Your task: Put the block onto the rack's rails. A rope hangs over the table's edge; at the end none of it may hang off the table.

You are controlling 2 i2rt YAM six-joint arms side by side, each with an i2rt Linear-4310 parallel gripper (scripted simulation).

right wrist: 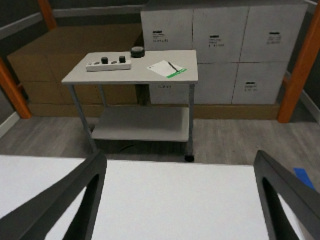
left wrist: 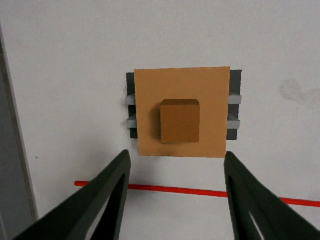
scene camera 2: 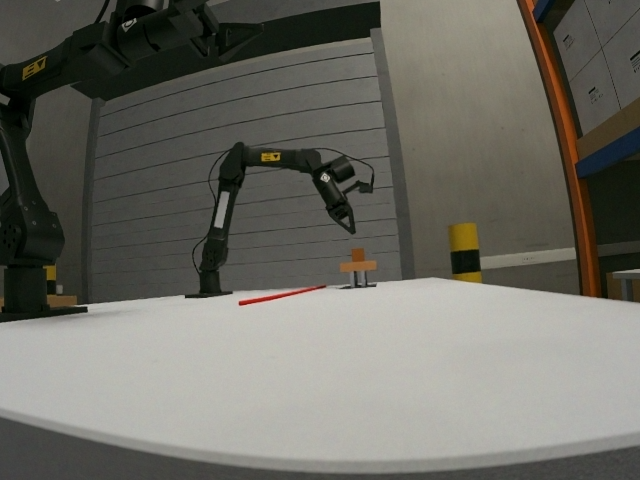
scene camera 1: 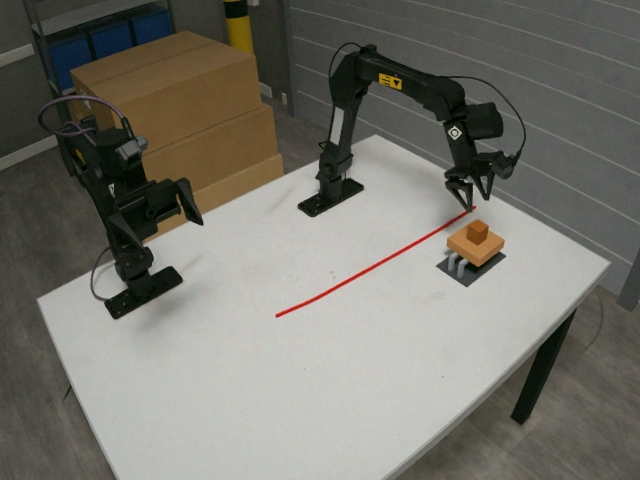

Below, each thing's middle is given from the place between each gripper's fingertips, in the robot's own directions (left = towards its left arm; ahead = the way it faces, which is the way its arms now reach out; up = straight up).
Right now the orange block (scene camera 1: 481,244) is 90 mm below my left hand (scene camera 1: 478,206) and 10 mm ahead of it. The rest, counted from my left hand: rack (scene camera 1: 460,269): 150 mm below, 10 mm ahead.
Right now the orange block is 66 cm to the left of my right hand (scene camera 1: 174,237), 33 cm below it and 6 cm ahead of it. Also, from my right hand: rack: 66 cm to the left, 38 cm below, 6 cm ahead.
